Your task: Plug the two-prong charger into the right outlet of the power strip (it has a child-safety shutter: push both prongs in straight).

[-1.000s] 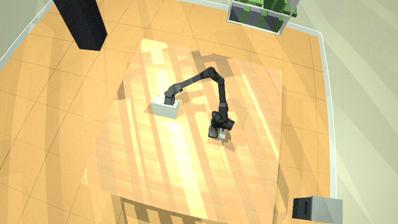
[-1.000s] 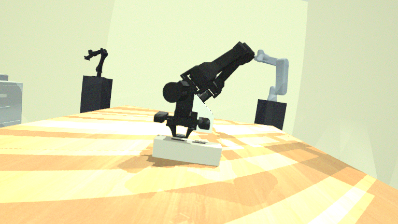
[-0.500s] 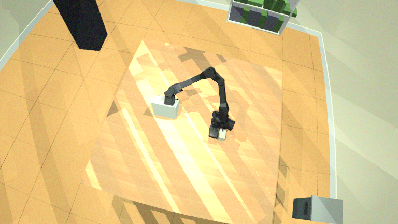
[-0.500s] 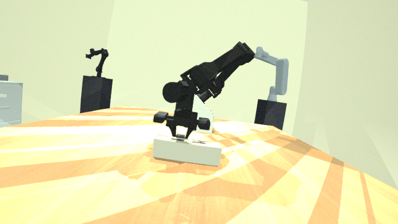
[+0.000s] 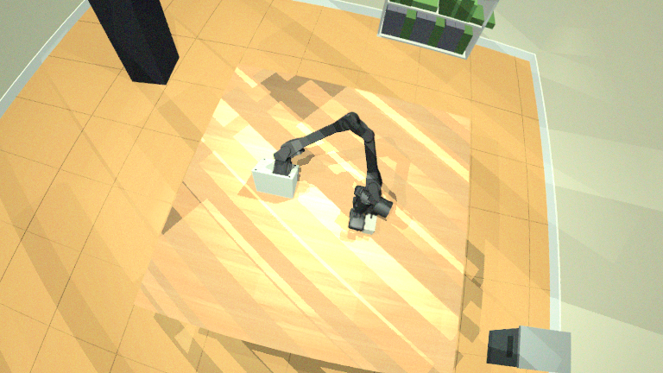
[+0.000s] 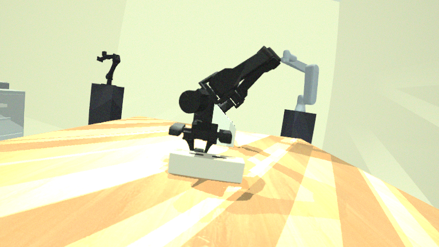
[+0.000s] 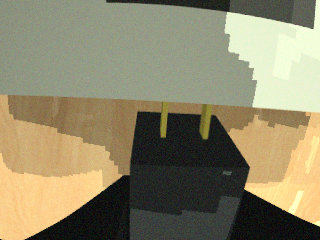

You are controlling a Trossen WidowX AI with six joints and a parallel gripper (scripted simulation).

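The two-prong charger lies 2 cm ahead of my gripper tip and 1 cm above it.
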